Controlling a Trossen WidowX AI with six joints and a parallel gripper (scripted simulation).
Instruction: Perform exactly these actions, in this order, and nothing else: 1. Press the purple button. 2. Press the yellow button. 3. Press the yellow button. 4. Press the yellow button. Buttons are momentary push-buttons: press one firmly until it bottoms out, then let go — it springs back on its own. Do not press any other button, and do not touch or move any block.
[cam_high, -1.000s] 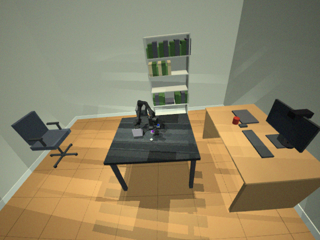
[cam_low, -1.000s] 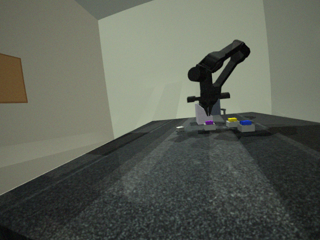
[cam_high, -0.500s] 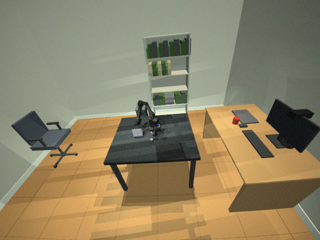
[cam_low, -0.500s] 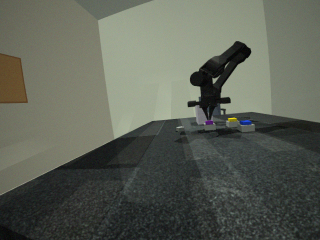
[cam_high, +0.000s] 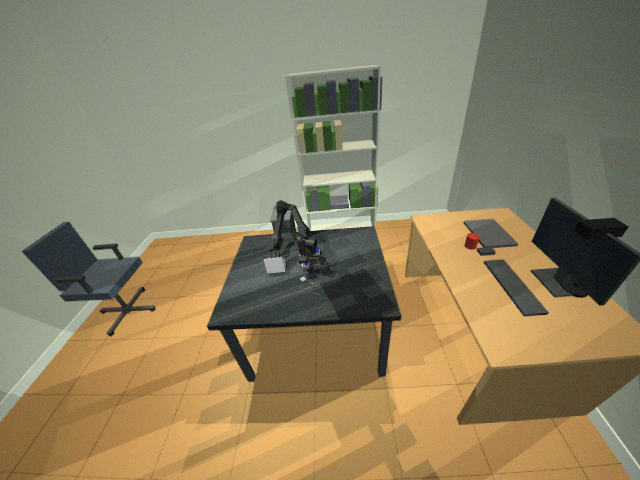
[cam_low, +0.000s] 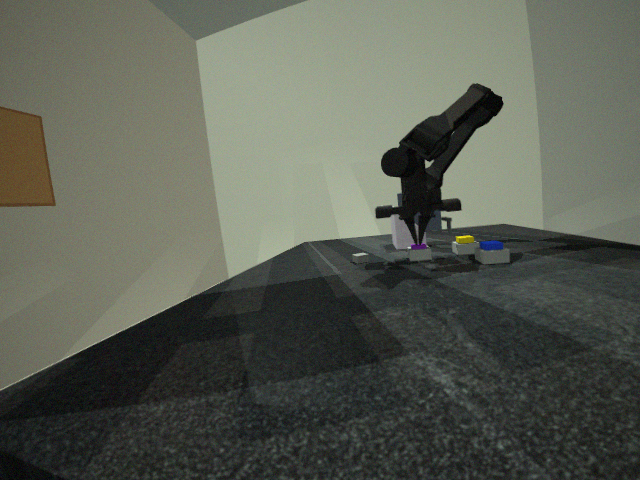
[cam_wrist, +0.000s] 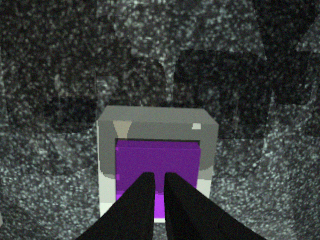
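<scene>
Right now my gripper tip is 10 mm above the purple button. From my gripper tip the other things lie so: blue button 80 mm ahead, 130 mm to the left; then yellow button 20 mm behind, 110 mm to the left; then small white block 20 mm behind, 140 mm to the right, 20 mm below.
</scene>
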